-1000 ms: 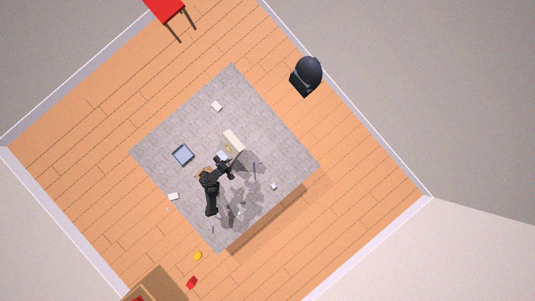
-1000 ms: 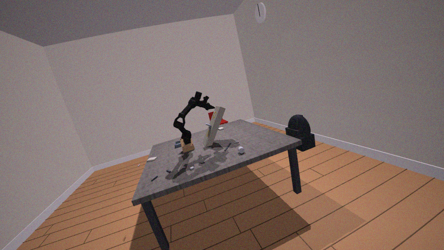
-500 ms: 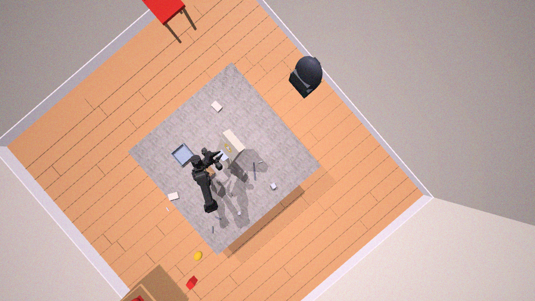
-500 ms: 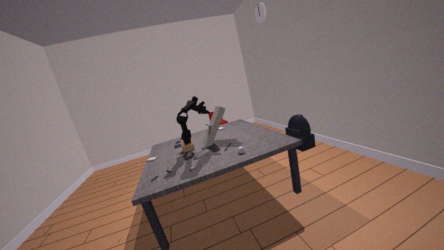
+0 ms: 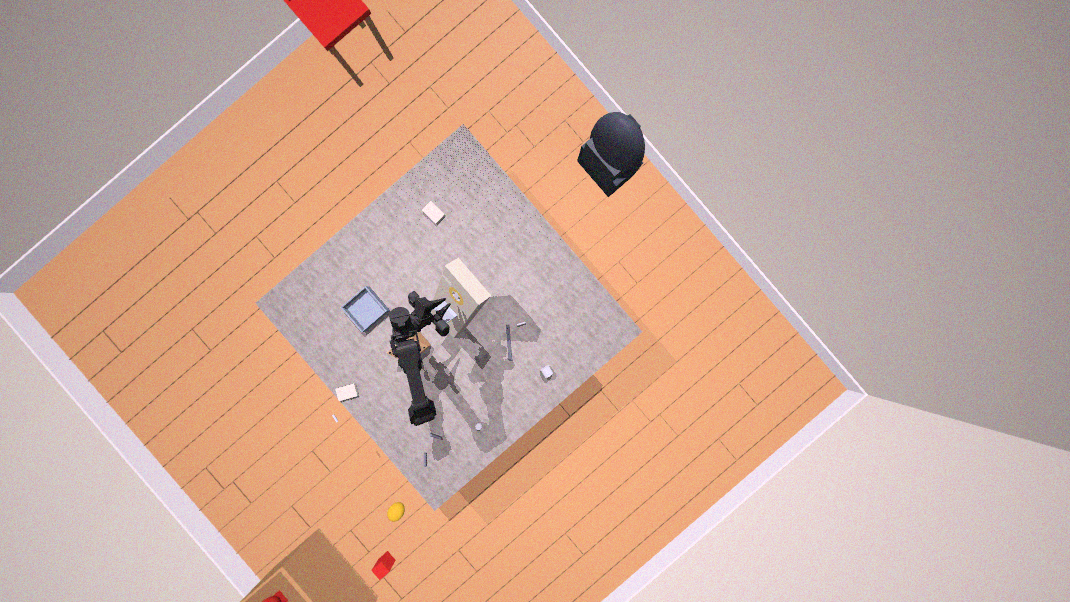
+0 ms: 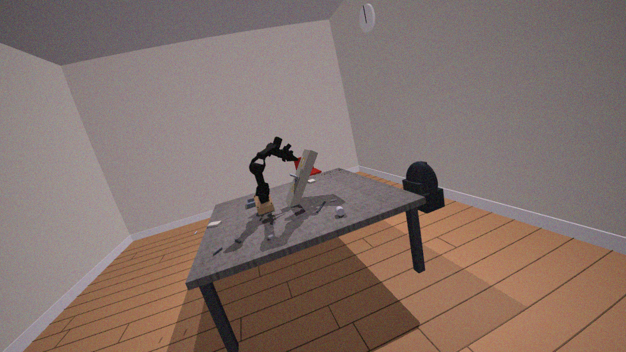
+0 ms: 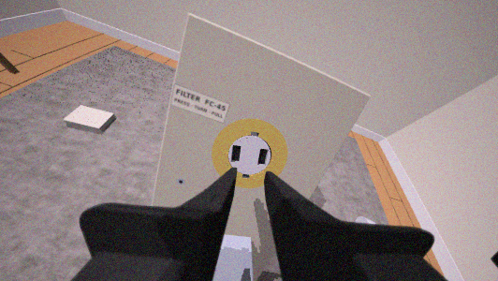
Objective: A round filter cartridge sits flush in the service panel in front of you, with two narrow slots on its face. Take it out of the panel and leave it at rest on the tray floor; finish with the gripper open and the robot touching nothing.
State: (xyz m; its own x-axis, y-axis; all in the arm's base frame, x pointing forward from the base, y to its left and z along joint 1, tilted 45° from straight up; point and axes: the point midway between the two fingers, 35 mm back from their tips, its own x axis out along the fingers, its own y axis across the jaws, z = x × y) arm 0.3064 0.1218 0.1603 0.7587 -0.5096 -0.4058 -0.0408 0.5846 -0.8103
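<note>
The round grey filter cartridge lies 40 mm ahead of my gripper tip, 10 mm to the right of it and 30 mm below it. The rest, counted from my gripper tip: grey-blue tray 350 mm behind, 320 mm to the left, 290 mm below; small cylinder 20 mm ahead, 500 mm to the right, 280 mm below.
</note>
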